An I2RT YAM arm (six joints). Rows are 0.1 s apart.
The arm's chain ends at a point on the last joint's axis. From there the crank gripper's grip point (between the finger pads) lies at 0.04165 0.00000 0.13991 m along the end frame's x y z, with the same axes.
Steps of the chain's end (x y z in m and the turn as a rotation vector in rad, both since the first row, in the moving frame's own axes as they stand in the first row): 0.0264, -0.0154, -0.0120, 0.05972, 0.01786, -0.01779; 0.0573, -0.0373, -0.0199, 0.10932, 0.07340, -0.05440; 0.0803, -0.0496, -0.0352, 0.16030, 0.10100, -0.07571; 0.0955, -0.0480, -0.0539, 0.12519, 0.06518, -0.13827; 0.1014, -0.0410, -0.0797, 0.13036, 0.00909, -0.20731; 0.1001, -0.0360, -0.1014, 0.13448, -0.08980, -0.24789
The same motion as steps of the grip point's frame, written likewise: 0.0288, -0.0245, -0.0130, 0.05972, 0.01786, -0.01779; 0.0669, -0.0549, -0.0243, 0.10932, 0.07340, -0.05440; 0.0932, -0.0752, -0.0421, 0.16030, 0.10100, -0.07571; 0.1029, -0.0716, -0.0583, 0.12519, 0.06518, -0.13827; 0.0999, -0.0677, -0.0818, 0.13036, 0.00909, -0.20731; 0.0840, -0.0634, -0.1002, 0.13448, -0.08980, -0.24789
